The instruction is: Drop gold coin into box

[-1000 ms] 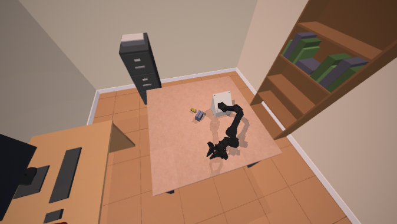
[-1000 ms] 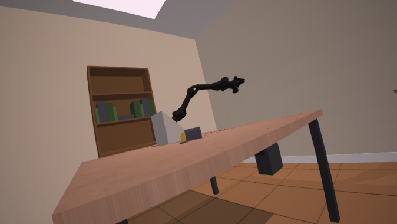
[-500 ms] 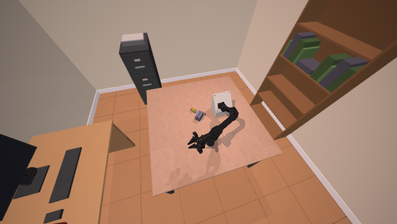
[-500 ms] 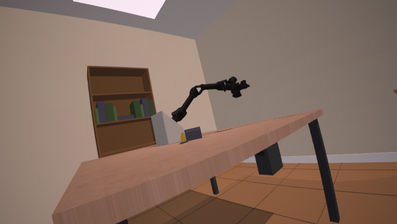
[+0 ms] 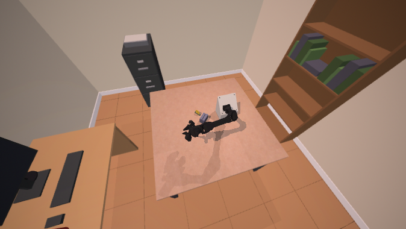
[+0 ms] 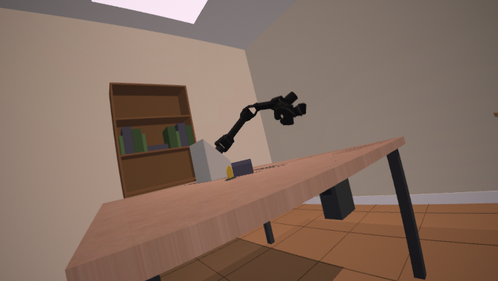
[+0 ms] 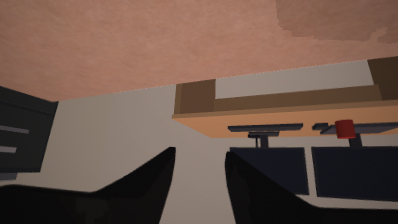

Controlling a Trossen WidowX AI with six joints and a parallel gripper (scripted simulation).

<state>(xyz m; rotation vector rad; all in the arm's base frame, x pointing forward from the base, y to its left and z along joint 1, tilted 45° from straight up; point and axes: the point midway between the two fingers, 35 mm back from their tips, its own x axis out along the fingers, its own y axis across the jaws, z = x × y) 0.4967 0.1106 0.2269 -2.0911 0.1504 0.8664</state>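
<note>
Right now my gripper tip is 22 cm past the gold coin, 33 cm to the left of it and 20 cm above it.
</note>
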